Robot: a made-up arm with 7 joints. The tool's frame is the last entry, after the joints. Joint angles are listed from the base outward. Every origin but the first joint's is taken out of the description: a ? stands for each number. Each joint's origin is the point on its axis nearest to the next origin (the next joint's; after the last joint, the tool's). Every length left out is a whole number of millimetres.
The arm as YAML. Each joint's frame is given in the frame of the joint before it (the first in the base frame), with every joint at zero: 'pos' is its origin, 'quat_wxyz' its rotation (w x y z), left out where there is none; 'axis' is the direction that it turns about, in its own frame. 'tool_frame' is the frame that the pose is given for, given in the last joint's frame.
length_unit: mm
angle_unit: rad
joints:
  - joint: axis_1
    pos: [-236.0, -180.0, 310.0]
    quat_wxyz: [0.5, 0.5, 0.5, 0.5]
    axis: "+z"
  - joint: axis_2
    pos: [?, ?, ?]
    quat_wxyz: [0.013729, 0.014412, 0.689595, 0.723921]
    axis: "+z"
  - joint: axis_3
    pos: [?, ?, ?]
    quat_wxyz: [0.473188, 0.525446, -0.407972, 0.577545]
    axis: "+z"
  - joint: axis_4
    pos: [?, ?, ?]
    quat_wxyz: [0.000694, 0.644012, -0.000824, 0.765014]
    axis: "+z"
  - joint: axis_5
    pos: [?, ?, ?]
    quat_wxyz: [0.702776, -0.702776, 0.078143, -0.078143]
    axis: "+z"
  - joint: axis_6
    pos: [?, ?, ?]
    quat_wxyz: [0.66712, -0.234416, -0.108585, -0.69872]
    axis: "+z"
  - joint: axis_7
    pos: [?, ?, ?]
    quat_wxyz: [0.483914, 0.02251, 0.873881, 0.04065]
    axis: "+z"
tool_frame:
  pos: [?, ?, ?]
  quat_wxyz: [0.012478, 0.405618, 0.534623, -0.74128]
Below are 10 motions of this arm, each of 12 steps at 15 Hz.
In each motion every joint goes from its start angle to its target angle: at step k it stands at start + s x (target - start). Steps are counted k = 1, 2, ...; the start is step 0. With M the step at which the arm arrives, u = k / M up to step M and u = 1 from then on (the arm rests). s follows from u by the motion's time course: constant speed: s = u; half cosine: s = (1 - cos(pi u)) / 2; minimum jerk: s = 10 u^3 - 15 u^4 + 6 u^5.
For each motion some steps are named. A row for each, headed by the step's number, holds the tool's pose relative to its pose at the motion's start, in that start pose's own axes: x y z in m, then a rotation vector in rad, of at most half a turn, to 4 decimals.
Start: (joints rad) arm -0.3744 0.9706 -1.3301 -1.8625 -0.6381 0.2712 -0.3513
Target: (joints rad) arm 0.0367 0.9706 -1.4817 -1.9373 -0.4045 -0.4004 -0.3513
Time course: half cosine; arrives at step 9
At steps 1, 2, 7, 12:
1: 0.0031 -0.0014 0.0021 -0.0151 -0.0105 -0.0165
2: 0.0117 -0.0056 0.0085 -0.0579 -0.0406 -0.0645
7: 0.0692 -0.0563 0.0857 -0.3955 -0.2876 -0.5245
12: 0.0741 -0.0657 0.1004 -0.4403 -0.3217 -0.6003

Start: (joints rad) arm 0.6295 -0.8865 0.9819 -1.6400 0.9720 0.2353 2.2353
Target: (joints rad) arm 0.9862 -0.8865 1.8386 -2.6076 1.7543 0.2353 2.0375
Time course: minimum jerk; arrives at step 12
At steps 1, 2, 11, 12:
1: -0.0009 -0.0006 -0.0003 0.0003 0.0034 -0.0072
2: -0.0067 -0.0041 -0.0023 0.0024 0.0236 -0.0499
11: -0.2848 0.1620 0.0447 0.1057 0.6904 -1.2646
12: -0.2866 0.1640 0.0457 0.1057 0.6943 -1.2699

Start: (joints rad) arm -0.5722 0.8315 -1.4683 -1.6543 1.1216 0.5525 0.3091
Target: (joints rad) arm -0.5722 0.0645 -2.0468 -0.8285 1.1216 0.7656 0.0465
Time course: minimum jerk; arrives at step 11
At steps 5, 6, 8, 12:
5: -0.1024 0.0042 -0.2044 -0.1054 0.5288 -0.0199
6: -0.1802 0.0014 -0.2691 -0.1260 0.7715 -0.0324
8: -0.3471 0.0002 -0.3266 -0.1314 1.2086 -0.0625
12: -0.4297 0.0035 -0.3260 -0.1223 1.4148 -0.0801

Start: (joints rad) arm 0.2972 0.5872 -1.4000 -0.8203 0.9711 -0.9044 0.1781
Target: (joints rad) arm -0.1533 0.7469 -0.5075 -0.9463 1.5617 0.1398 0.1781
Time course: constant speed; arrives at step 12
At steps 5, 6, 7, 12:
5: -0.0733 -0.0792 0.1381 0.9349 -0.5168 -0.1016
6: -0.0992 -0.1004 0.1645 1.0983 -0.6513 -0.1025
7: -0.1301 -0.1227 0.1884 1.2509 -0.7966 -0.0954
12: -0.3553 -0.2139 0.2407 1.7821 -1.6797 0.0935

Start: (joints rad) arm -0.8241 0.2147 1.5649 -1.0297 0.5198 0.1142 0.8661
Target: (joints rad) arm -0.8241 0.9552 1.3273 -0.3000 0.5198 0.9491 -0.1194
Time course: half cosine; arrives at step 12
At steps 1, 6, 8, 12:
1: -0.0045 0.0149 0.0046 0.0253 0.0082 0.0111
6: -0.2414 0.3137 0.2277 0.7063 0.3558 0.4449
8: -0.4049 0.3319 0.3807 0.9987 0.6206 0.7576
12: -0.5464 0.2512 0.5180 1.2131 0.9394 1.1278

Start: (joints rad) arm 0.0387 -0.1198 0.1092 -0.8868 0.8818 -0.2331 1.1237
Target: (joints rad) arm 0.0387 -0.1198 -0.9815 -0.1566 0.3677 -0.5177 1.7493
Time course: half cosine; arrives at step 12
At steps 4, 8, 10, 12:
4: 0.0237 0.0895 -0.0506 -0.3036 -0.0228 0.4237
8: -0.0019 0.3936 -0.1493 -0.5874 -0.2608 1.3823
10: -0.0729 0.5369 -0.1801 -0.5598 -0.4145 1.7351
12: -0.1101 0.5898 -0.1883 -0.5298 -0.4799 1.8595

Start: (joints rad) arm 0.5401 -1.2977 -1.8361 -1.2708 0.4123 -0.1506 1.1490
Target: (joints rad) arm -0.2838 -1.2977 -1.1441 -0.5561 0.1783 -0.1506 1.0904
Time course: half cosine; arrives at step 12
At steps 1, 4, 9, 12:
1: 0.0085 -0.0048 0.0181 -0.0060 -0.0284 -0.0011
4: 0.0667 -0.0649 0.2752 -0.0972 -0.4156 -0.0279
9: -0.2116 -0.1561 0.7810 -0.3492 -1.3915 -0.2299
12: -0.3296 -0.1661 0.8236 -0.3949 -1.6189 -0.3153

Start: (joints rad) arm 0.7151 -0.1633 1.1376 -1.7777 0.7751 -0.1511 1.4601
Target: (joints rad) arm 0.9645 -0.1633 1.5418 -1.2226 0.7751 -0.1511 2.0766
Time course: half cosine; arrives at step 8
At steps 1, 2, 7, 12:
1: 0.0174 0.0036 0.0106 -0.0117 -0.0398 0.0105
2: 0.0667 0.0140 0.0436 -0.0448 -0.1541 0.0377
7: 0.3620 0.0960 0.4278 -0.2851 -1.0373 0.1139
12: 0.3702 0.0994 0.4506 -0.2963 -1.0789 0.1118

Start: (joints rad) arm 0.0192 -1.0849 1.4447 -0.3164 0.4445 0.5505 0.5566
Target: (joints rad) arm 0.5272 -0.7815 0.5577 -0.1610 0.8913 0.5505 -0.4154
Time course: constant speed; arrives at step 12
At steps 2, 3, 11, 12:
2: -0.0349 0.1256 -0.0573 0.1041 0.2860 0.1257
3: -0.0600 0.1818 -0.0810 0.1484 0.4375 0.1794
11: -0.2885 0.4812 -0.1798 0.2998 1.7934 0.3184
12: -0.3109 0.5051 -0.1905 0.2915 1.9725 0.2886

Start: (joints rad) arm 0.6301 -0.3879 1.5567 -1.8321 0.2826 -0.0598 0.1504
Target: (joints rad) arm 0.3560 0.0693 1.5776 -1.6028 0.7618 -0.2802 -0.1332
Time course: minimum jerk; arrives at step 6
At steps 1, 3, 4, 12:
1: -0.0066 0.0036 -0.0002 0.0040 0.0019 0.0253
3: -0.1160 0.0311 -0.0061 0.0538 0.0343 0.3648
4: -0.2011 0.0234 -0.0131 0.0808 0.0620 0.5837
12: -0.2666 0.0034 -0.0201 0.0969 0.0862 0.7446

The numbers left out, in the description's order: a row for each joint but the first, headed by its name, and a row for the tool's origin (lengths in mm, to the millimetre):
axis_2: 373.0 338.0 0.0
axis_3: 54.0 149.0 0.0
axis_4: -23.0 -50.0 0.0
axis_5: -230.0 525.0 0.0
axis_6: 12.0 141.0 0.0
axis_7: 89.0 -65.0 0.0
tool: 254.0 142.0 0.0

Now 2 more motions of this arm.
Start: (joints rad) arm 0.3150 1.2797 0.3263 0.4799 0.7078 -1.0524 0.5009
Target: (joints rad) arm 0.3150 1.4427 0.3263 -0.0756 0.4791 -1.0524 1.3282
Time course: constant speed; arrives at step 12
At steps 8, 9, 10, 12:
8: 0.1183 -0.0921 -0.1748 -0.2482 -0.1824 0.1804
9: 0.1329 -0.0989 -0.1959 -0.2729 -0.2102 0.2089
10: 0.1474 -0.1043 -0.2168 -0.2959 -0.2394 0.2383
12: 0.1763 -0.1109 -0.2578 -0.3367 -0.3021 0.2992

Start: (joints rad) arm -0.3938 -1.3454 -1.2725 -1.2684 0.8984 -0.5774 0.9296
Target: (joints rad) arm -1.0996 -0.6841 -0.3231 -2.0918 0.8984 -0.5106 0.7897
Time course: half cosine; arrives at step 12
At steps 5, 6, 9, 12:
5: 0.0400 -0.0708 0.1054 0.3070 -0.2893 -0.2452
6: 0.0537 -0.0735 0.1373 0.4506 -0.4000 -0.2774
9: 0.1019 -0.0316 0.2339 0.8846 -0.7009 -0.1966
12: 0.1215 0.0031 0.2860 1.0617 -0.8177 -0.0872

